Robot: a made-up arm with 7 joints.
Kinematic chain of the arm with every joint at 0, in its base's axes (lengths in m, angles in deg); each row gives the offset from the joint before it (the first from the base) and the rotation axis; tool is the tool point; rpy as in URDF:
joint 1: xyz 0 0 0.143 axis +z
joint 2: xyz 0 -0.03 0.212 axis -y
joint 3: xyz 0 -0.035 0.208 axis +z
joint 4: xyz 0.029 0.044 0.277 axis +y
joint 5: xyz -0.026 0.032 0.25 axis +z
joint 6: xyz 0 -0.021 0.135 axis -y
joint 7: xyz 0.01 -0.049 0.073 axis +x
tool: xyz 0 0 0 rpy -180 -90 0
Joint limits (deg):
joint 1: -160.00..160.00
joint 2: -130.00..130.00
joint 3: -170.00..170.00
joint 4: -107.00..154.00
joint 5: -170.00..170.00
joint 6: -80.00..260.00
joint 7: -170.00..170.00
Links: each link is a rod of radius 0.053 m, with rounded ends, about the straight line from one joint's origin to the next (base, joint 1, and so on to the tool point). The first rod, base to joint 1, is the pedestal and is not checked.
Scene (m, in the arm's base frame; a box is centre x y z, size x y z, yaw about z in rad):
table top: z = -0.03
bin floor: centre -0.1 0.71 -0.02 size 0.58 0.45 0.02 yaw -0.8
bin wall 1: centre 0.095 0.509 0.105 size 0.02 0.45 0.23 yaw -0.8
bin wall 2: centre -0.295 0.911 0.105 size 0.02 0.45 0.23 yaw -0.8
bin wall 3: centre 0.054 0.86 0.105 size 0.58 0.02 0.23 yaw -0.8
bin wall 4: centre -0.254 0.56 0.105 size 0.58 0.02 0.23 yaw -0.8
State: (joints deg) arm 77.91 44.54 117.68 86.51 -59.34 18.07 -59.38
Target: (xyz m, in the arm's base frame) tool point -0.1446 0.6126 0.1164
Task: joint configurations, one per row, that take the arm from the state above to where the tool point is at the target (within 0.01 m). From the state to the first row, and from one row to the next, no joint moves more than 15 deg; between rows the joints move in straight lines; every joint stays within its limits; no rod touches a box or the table.
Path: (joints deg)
1: 81.84 34.03 122.44 71.59 -58.91 18.72 -59.38
2: 85.78 23.53 127.19 56.67 -58.48 19.36 -59.38
3: 89.71 13.02 131.95 41.74 -58.05 20.01 -59.38
4: 93.64 2.52 136.71 26.82 -57.62 20.65 -59.38
5: 97.57 -7.99 141.46 11.90 -57.19 21.30 -59.38
6: 101.51 -18.50 146.22 -3.02 -56.77 21.94 -59.38
7: 105.44 -29.00 150.97 -17.95 -56.34 22.59 -59.38
8: 109.37 -39.51 155.73 -32.87 -55.91 23.23 -59.38
9: 113.31 -50.02 160.49 -47.79 -55.48 23.88 -59.38
10: 117.24 -60.52 165.24 -62.71 -55.05 24.53 -59.38
11: 121.17 -71.03 170.00 -77.64 -54.62 25.17 -59.38

